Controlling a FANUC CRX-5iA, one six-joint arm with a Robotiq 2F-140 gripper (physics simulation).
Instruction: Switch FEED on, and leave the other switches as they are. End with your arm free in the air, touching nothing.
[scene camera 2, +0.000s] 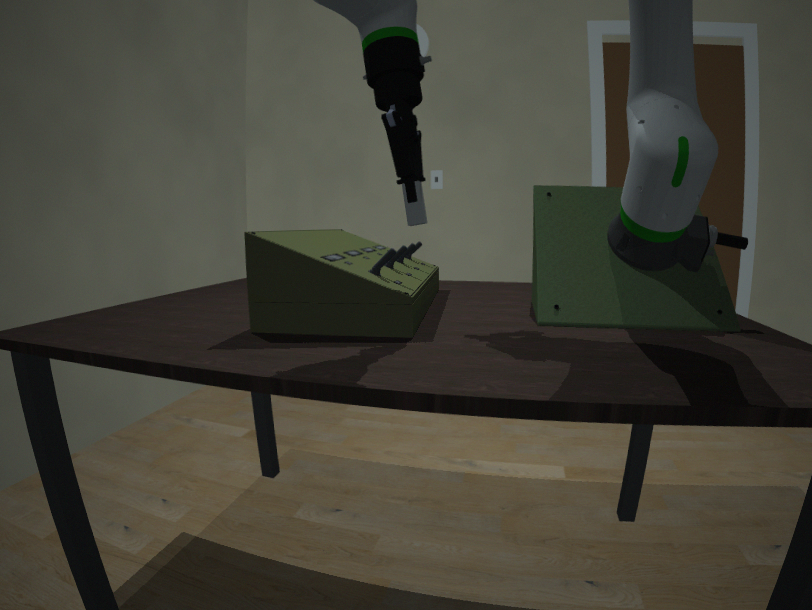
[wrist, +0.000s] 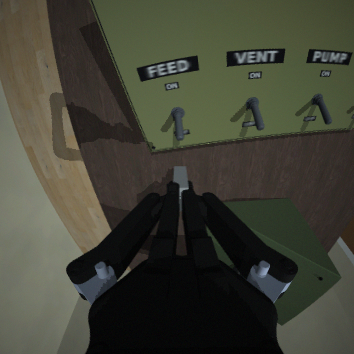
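Seen in the pictures: gripper, between the fingertips: (scene camera 2: 417, 224) (wrist: 179, 175); arm's base, origin of its link: (scene camera 2: 645, 241).
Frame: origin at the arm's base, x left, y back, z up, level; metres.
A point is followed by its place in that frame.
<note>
The green switch box (scene camera 2: 328, 315) {x 0.338, y -0.479, z -0.109 m} (wrist: 210, 25) {x 0.222, y -0.560, z -0.012 m} stands on the table with a sloped top. In the wrist view the FEED switch (wrist: 178, 124) {x 0.252, y -0.428, z -0.028 m} has its lever pointing down, away from its ON mark. The VENT switch (wrist: 256, 114) {x 0.139, y -0.456, z -0.028 m} and the PUMP switch (wrist: 322, 109) {x 0.024, y -0.483, z -0.031 m} also point down, away from ON. Part of a fourth switch shows at the right edge. My gripper (scene camera 2: 416, 223) {x 0.245, y -0.372, z 0.023 m} (wrist: 179, 175) {x 0.245, y -0.372, z 0.023 m} is shut and empty. It hangs in the air above the levers in the scene view, apart from them; in the wrist view its tips show below the FEED lever, past the box's lower edge.
A green sloped block (scene camera 2: 577, 256) {x 0.051, y -0.131, z -0.032 m} (wrist: 300, 260) {x -0.022, y -0.205, z 0.051 m} stands on the dark table (scene camera 2: 485, 387) {x 0.469, y -0.216, z -0.141 m} (wrist: 250, 170) {x 0.068, y -0.303, z -0.141 m}, to the right in the scene view. The robot's arm (scene camera 2: 662, 157) {x 0.200, y -0.008, z 0.126 m} comes down in front of that block. A door is behind it.
</note>
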